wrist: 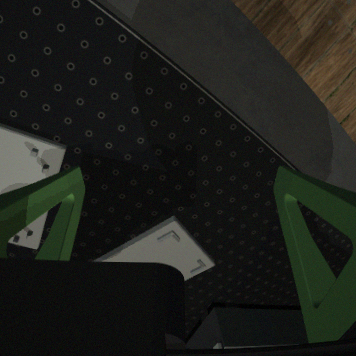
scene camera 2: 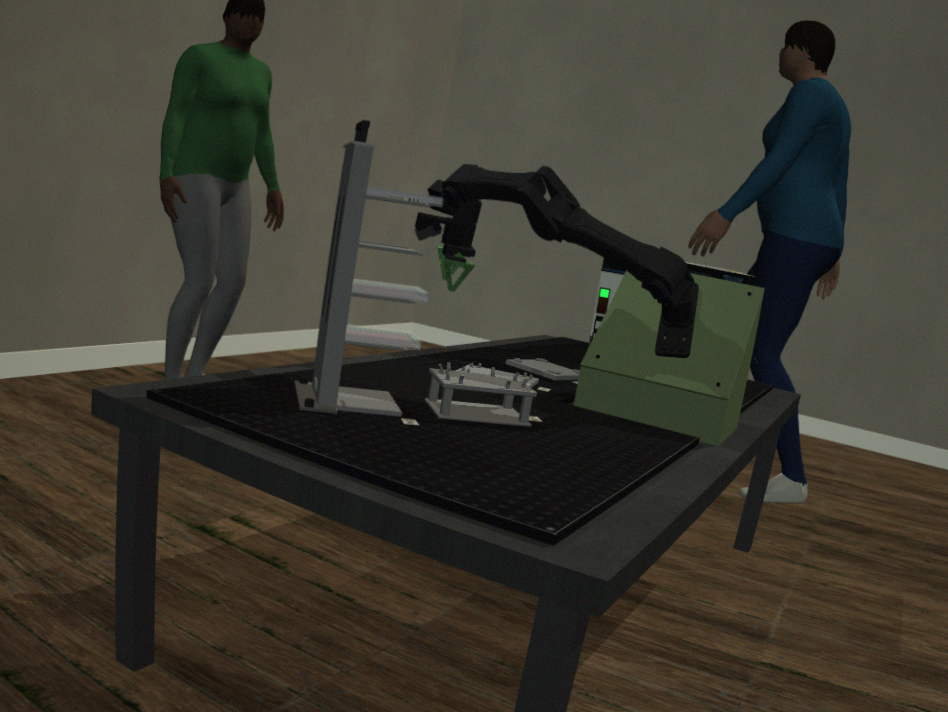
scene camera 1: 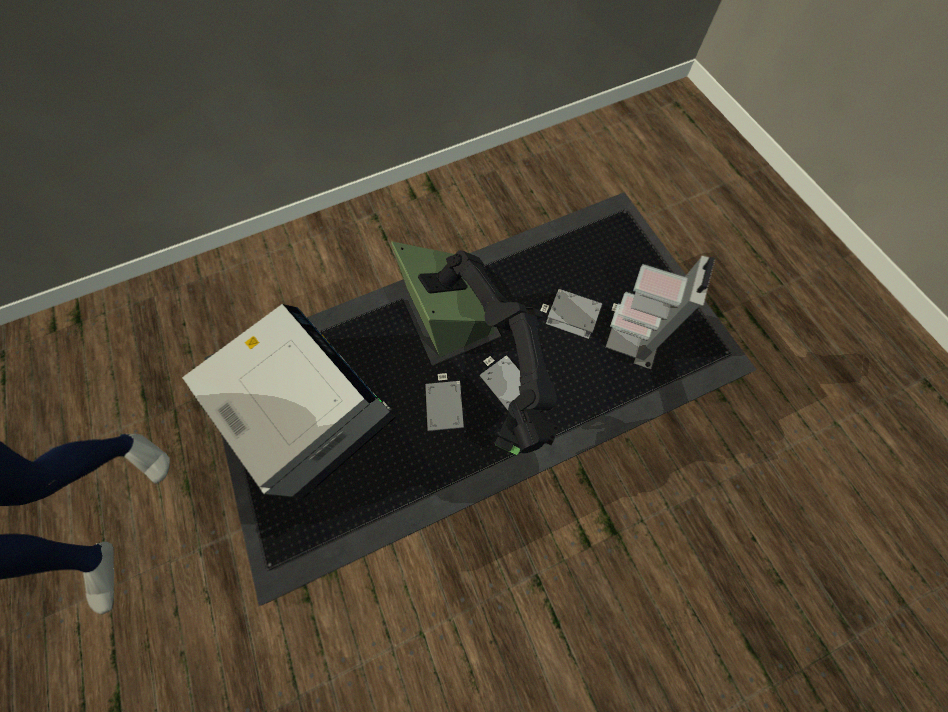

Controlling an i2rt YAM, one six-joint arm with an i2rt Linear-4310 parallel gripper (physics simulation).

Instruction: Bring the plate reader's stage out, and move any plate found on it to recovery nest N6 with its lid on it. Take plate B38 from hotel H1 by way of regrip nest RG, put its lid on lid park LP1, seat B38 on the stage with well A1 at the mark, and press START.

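Places are measured from the arm's base along level axes (x right, y ahead, z up), in centimetres.
Pixels of known places: gripper, between the fingertips: (wrist: 178,176) (scene camera 2: 448,285) (scene camera 1: 514,436); arm's base, origin of its link: (scene camera 2: 677,319) (scene camera 1: 443,283).
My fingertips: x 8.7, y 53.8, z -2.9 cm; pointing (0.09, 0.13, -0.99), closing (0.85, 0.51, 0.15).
Observation:
For each thing: its top centre in the pictures, then the offset to it from my fingertips.
- white plate reader, centre of its top: (scene camera 2: 677,260) (scene camera 1: 273,386) dz +14.2, dx +49.4, dy -45.6 cm
- flat plate-sized base with corner brackets, centre of its top: (wrist: 150,272) (scene camera 2: 547,364) (scene camera 1: 443,404) dz -15.1, dx +11.6, dy -23.5 cm
- nest with pins, centre of its top: (scene camera 2: 497,370) (scene camera 1: 507,381) dz -14.9, dx -11.0, dy -18.3 cm
My gripper (scene camera 1: 515,450) (scene camera 2: 456,275) (wrist: 178,176) is open and empty, pointing down high above the front of the mat. The white plate reader (scene camera 1: 275,398) (wrist: 260,327) stands at the left in scene camera 1; its stage does not show outside it. In scene camera 2 a green light (scene camera 2: 604,293) shows on it. Hotel H1 (scene camera 1: 666,337) (scene camera 2: 341,283) holds several plates (scene camera 1: 660,285) (scene camera 2: 388,292); their names are unreadable. A flat plate-sized base with corner brackets (scene camera 1: 444,406) (wrist: 172,250) and a nest with pins (scene camera 1: 499,377) (wrist: 25,160) carry no plate. Their labels are unreadable.
A raised two-level stand with pins (scene camera 1: 573,312) (scene camera 2: 482,383) stands between the hotel and the arm. The green arm mount (scene camera 1: 452,306) (scene camera 2: 659,383) stands at the back edge of the table (scene camera 1: 256,570) (scene camera 2: 367,505). Two people (scene camera 2: 218,137) (scene camera 2: 804,168) stand beyond the table.

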